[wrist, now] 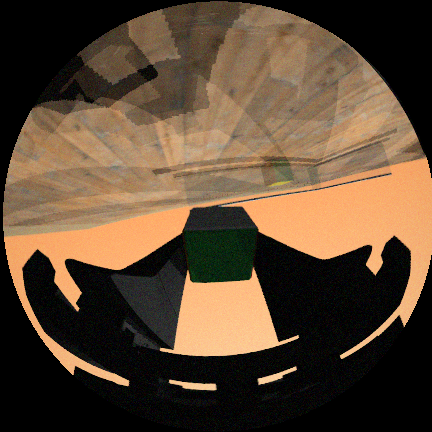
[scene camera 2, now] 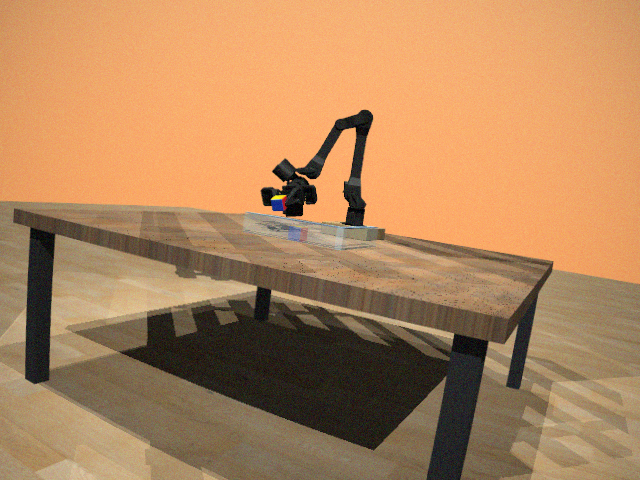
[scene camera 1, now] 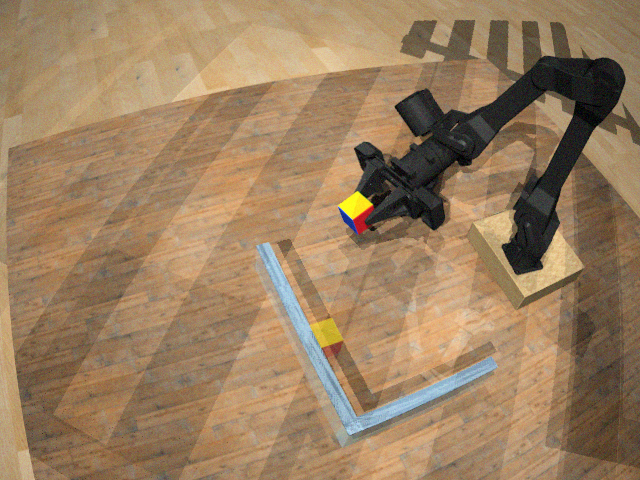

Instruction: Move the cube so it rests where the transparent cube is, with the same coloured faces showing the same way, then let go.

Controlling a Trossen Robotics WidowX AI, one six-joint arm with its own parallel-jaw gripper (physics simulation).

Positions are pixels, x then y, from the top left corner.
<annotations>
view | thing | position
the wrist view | my gripper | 218,236
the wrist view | cube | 219,242
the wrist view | transparent cube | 275,171
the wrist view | grey L-shaped frame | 228,186
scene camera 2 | my gripper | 279,204
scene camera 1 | my gripper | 356,215
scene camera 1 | cube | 354,210
</annotations>
